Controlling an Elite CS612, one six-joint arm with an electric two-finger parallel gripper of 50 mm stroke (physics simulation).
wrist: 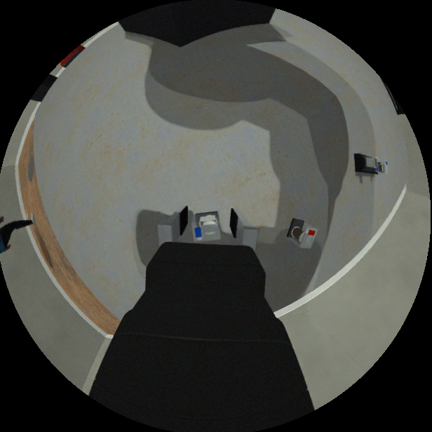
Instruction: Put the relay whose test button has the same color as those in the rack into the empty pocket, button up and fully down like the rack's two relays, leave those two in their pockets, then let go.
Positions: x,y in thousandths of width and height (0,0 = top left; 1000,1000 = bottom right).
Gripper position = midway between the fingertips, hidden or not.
Observation:
In view: my gripper (483,499) and a relay (476,524).

